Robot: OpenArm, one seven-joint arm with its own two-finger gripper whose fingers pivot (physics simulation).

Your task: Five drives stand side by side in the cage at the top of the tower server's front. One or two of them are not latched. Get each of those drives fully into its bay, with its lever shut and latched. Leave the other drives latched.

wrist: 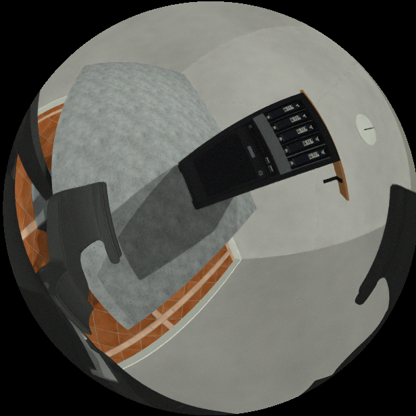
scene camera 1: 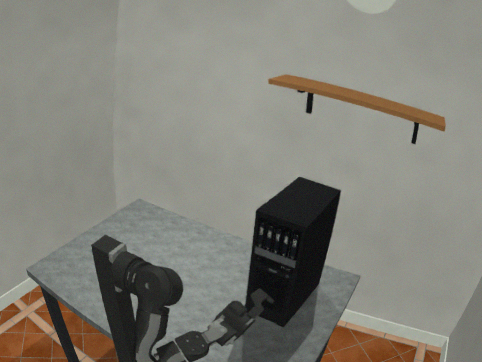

I see my gripper and a black tower server.
My gripper shows as well in the wrist view.
